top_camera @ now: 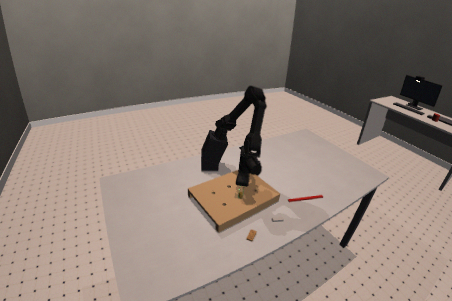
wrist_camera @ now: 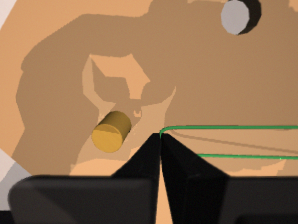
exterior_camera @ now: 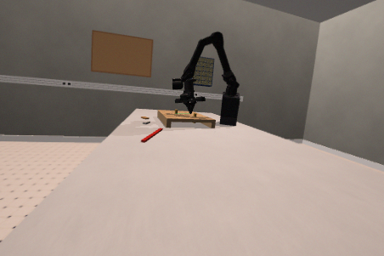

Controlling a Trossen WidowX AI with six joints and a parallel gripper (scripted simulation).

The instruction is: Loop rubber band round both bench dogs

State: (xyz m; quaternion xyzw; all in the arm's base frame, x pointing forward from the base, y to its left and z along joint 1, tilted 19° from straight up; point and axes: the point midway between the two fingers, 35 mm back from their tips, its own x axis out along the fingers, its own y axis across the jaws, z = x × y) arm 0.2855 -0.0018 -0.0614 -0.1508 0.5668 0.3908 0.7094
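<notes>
The wooden board is 70 mm to the right of my hand, 70 mm below it and 20 mm ahead of it. From my hand the other things lie so: domino tile (260 mm ahead, 150 mm to the right, 90 mm below); then red stick (260 mm to the left, 240 mm ahead, 90 mm below); then small white piece (260 mm ahead, 90 mm below, 20 mm to the left).
</notes>
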